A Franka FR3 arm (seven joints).
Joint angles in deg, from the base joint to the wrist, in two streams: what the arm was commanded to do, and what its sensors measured. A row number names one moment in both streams.
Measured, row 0:
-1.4, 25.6, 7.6, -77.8, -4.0, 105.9, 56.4
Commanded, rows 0 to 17:
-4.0, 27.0, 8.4, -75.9, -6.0, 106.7, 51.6
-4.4, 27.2, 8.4, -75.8, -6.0, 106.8, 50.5
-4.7, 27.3, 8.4, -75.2, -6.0, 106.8, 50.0
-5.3, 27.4, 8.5, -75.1, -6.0, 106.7, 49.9
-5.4, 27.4, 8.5, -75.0, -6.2, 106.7, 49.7
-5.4, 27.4, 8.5, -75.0, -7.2, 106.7, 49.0
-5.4, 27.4, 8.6, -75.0, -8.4, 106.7, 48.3
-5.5, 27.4, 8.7, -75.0, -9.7, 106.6, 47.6
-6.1, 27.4, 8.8, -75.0, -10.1, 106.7, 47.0
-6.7, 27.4, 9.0, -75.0, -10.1, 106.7, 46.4
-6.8, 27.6, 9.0, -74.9, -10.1, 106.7, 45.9
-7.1, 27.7, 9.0, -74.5, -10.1, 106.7, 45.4
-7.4, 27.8, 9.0, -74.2, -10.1, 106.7, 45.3
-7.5, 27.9, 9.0, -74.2, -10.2, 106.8, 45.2
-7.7, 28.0, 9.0, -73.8, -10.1, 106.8, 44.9
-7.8, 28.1, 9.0, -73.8, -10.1, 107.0, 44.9
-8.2, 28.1, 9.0, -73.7, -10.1, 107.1, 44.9
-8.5, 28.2, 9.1, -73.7, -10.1, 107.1, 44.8
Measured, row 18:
-6.7, 26.6, 7.8, -75.8, -9.0, 106.2, 46.5
